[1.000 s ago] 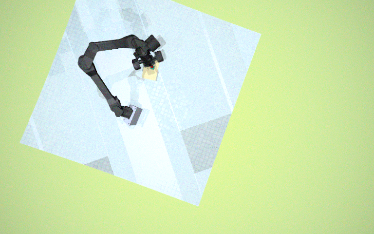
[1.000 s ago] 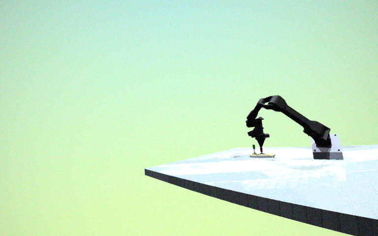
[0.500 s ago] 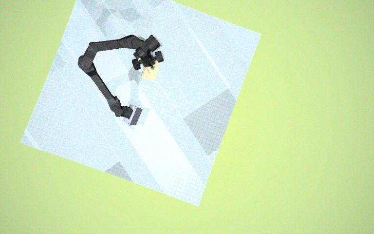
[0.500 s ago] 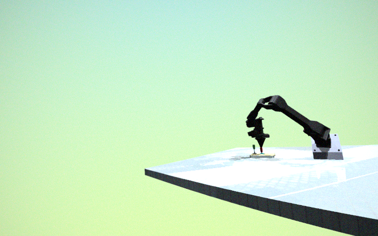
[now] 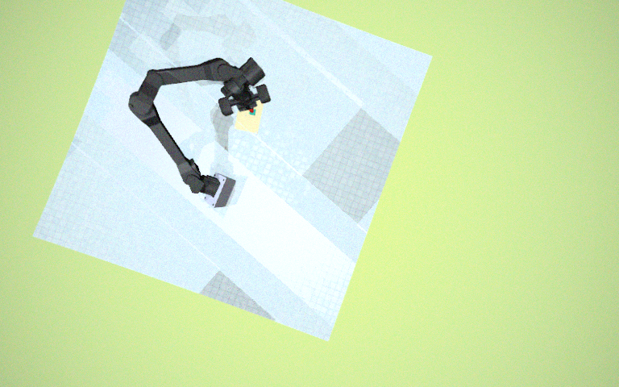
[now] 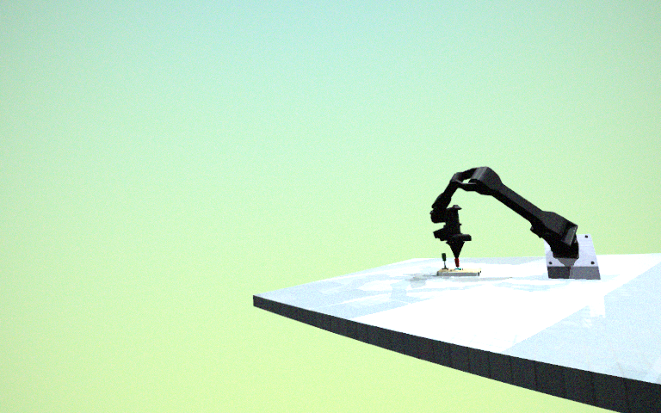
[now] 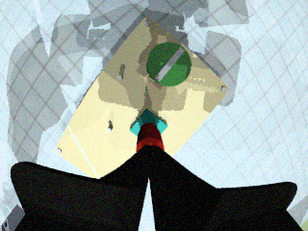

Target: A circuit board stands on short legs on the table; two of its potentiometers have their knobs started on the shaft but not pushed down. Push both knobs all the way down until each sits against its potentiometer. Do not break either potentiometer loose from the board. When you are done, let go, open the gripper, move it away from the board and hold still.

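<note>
My gripper tip is now 4 cm short of the green knob, 4 cm to the right of it and 1 cm below it. From my gripper tip the other things lie so: red knob (2 cm below).
</note>
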